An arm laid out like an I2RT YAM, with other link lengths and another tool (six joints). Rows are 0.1 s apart.
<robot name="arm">
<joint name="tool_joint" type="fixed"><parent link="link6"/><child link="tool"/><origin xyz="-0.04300 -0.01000 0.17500" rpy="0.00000 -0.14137 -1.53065"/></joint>
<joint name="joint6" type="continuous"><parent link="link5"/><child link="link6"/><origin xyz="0.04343 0.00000 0.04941" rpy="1.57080 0.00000 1.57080"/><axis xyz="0 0 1"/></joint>
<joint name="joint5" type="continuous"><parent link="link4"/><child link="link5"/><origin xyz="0.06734 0.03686 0.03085" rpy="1.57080 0.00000 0.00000"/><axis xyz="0 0 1"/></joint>
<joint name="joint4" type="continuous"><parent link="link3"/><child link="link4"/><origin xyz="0.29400 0.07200 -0.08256"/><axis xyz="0 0 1"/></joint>
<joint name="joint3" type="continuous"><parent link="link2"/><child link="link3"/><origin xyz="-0.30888 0.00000 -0.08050" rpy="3.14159 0.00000 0.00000"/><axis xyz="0 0 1"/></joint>
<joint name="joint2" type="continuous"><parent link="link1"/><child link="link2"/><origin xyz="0.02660 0.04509 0.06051" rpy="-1.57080 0.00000 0.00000"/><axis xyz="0 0 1"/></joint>
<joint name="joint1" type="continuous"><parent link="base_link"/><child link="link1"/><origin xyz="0.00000 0.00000 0.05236"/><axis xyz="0 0 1"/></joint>
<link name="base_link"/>
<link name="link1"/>
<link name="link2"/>
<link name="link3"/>
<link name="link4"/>
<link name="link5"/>
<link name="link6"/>
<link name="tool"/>
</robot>
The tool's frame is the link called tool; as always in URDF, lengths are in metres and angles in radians. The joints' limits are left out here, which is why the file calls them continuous.
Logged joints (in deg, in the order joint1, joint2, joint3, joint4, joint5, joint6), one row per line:
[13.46, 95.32, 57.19, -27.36, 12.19, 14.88]
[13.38, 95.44, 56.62, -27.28, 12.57, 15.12]
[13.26, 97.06, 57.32, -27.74, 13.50, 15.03]
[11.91, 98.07, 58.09, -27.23, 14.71, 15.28]
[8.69, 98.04, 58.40, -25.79, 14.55, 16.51]
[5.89, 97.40, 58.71, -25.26, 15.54, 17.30]
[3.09, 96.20, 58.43, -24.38, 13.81, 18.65]
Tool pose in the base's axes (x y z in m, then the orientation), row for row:
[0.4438, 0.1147, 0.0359, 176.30, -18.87, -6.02]
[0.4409, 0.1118, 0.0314, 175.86, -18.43, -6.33]
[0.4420, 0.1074, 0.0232, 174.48, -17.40, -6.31]
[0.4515, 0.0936, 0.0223, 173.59, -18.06, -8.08]
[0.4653, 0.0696, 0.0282, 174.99, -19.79, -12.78]
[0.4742, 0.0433, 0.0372, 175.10, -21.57, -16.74]
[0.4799, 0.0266, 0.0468, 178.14, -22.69, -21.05]
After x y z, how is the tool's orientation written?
As angles about the fixed x, y, z axes (roll, pitch, yaw), in degrees.
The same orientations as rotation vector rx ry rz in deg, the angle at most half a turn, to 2 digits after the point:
[172.76, -10.01, 28.42]
[172.39, -10.55, 27.63]
[171.34, -10.71, 25.77]
[169.86, -13.52, 26.34]
[169.29, -20.27, 28.73]
[167.32, -26.01, 30.86]
[167.91, -31.76, 33.20]

